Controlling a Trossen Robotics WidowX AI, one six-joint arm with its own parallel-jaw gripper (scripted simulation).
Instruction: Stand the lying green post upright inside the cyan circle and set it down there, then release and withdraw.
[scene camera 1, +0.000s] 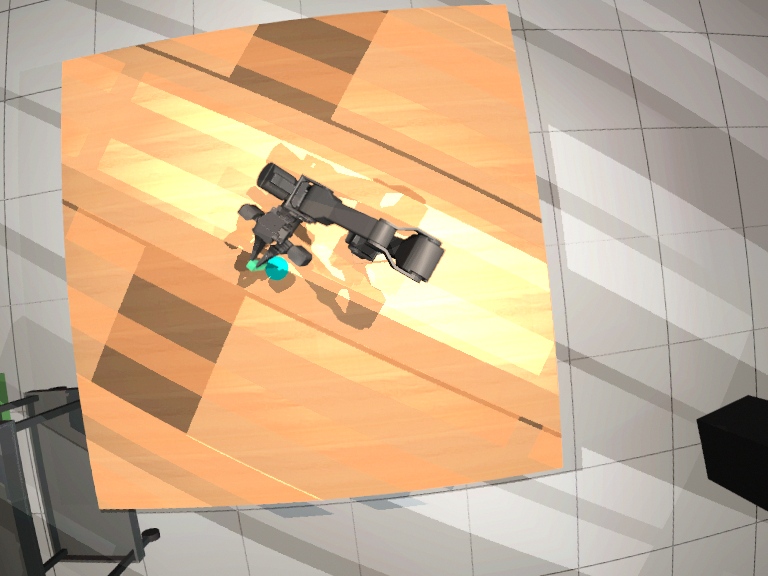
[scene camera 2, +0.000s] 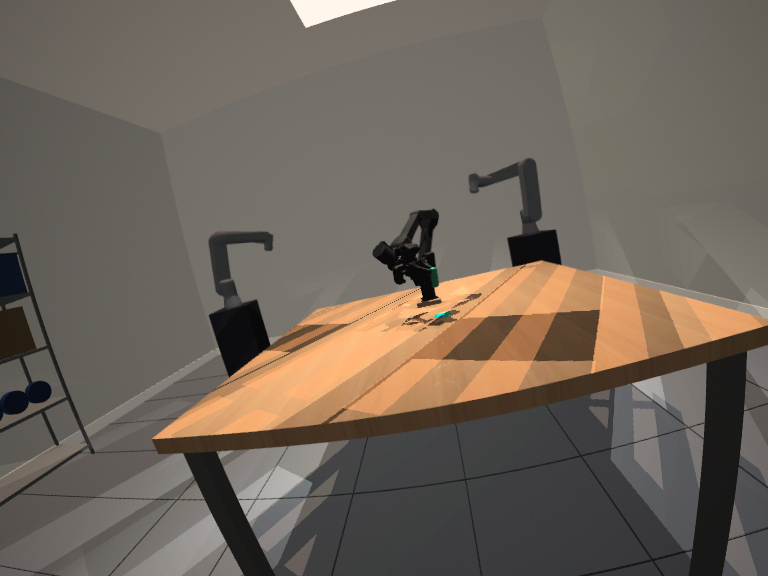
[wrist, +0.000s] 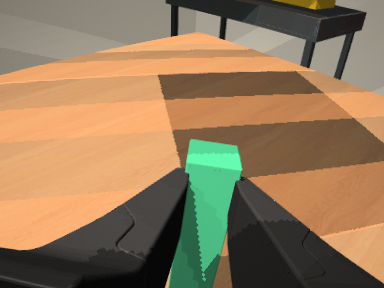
Note:
My gripper (scene camera 1: 253, 264) holds a green post.
My gripper also shows in scene camera 2 (scene camera 2: 433, 271) and in the wrist view (wrist: 209, 185).

